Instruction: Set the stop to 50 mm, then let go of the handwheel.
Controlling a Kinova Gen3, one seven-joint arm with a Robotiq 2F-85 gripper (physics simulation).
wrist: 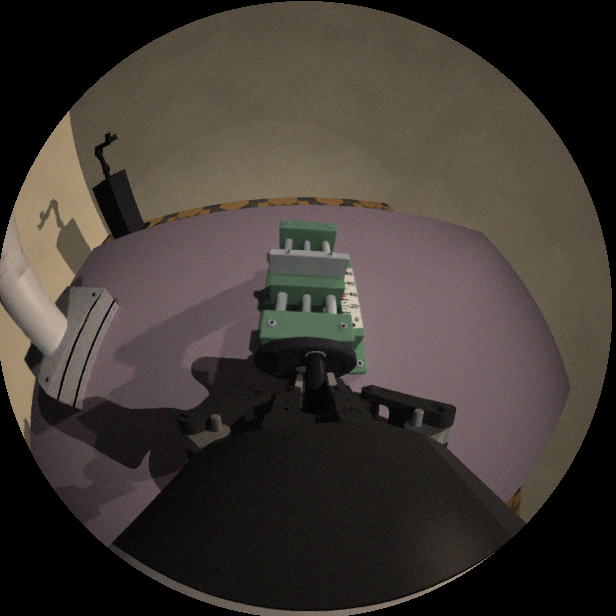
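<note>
A green slide fixture lies on the purple table, pointing away from me. Its black handwheel faces the camera, with a dark crank handle sticking out. A grey stop block rides on three rods toward the far end. A white scale with marks runs along the right side; a red mark shows on it. My gripper is at the wheel, with its fingertips on either side of the crank handle and apparently closed on it. The gripper body hides the lower part of the wheel.
A grey curved plate on a white arm link stands at the left. A black box with a small post sits at the far left table edge. The gripper's shadow falls left of the fixture.
</note>
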